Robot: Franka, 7 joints.
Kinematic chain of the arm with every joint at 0, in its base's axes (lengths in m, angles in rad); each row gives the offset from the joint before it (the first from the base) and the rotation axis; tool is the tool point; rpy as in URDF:
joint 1: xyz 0 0 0.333 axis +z
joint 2: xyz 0 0 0 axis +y
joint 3: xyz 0 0 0.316 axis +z
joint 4: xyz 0.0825 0 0 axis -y
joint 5: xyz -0.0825 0 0.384 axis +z
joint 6: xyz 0 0 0 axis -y
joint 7: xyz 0.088 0 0 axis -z
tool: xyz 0 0 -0.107 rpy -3.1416 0 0
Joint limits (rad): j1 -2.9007..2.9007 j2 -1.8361..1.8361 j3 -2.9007..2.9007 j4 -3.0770..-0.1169 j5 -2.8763..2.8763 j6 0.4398..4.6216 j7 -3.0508..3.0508
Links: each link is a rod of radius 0.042 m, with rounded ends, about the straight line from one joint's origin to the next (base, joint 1, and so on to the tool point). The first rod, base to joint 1, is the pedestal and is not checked.
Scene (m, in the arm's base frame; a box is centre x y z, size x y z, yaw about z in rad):
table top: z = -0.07
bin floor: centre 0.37 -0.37 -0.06 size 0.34 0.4 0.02 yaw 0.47
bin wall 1: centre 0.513 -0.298 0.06 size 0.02 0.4 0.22 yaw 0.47
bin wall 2: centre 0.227 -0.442 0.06 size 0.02 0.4 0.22 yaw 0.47
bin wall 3: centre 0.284 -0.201 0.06 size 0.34 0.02 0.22 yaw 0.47
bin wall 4: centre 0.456 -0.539 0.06 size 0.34 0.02 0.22 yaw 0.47
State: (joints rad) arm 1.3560 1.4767 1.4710 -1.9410 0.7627 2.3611 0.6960
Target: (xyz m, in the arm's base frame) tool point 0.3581 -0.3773 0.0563
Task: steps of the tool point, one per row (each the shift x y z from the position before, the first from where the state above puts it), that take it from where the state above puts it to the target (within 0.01 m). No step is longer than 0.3 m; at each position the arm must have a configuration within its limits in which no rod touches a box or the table.
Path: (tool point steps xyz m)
1: -0.0402 -0.1863 0.1750
2: 0.0568 -0.2451 0.1183
3: 0.1674 -0.2308 0.0385
4: 0.2473 -0.1436 -0.0456
5: 0.2624 -0.0119 -0.1140
6: 0.2018 0.1191 -0.1512
7: 0.0123 -0.0094 -0.0843
8: 0.0004 -0.0002 -0.0896
9: -0.0127 0.0096 -0.0918

